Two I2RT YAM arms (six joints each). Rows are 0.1 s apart.
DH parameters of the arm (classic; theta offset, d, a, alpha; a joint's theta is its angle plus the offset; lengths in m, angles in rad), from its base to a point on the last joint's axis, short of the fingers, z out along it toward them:
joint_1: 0 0.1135 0.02 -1.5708
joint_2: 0 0 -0.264 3.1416
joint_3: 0.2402 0 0.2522 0
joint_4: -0.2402 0 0.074 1.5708
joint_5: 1.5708 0 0 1.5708
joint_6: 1.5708 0.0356 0 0
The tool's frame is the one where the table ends.
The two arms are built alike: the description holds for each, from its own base.
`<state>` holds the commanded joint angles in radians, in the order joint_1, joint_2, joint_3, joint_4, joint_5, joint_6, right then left.
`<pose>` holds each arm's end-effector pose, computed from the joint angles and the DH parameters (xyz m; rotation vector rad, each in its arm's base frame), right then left.
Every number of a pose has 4 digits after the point. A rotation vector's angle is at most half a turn.
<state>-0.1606 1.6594 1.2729 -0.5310 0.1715 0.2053 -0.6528 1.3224 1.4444 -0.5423 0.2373 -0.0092</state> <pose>0.3536 -0.0634 0.2531 0.5219 2.4240 -0.1942 0.2254 -0.1828 0.4144 0.7924 1.8798 -0.6579</pose>
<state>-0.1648 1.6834 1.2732 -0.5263 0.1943 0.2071 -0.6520 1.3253 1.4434 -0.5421 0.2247 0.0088</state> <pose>0.3567 -0.0663 0.2454 0.5397 2.4372 -0.2258 0.2266 -0.1829 0.4133 0.8005 1.8769 -0.6332</pose>
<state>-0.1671 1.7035 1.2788 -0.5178 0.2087 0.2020 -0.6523 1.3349 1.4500 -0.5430 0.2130 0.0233</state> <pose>0.3605 -0.0683 0.2409 0.5423 2.4416 -0.2476 0.2289 -0.1843 0.4128 0.8072 1.8755 -0.6123</pose>
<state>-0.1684 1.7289 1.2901 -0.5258 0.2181 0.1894 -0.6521 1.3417 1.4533 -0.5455 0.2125 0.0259</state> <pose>0.3642 -0.0697 0.2351 0.5336 2.4656 -0.2678 0.2303 -0.1853 0.4118 0.8106 1.8803 -0.6092</pose>
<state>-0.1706 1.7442 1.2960 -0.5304 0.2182 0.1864 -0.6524 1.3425 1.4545 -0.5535 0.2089 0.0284</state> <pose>0.3663 -0.0709 0.2312 0.5336 2.4801 -0.2716 0.2302 -0.1852 0.4111 0.8129 1.8872 -0.6032</pose>
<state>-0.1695 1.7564 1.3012 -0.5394 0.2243 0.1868 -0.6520 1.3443 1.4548 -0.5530 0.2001 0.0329</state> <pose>0.3676 -0.0710 0.2280 0.5357 2.4949 -0.2807 0.2310 -0.1852 0.4108 0.8112 1.8876 -0.5913</pose>
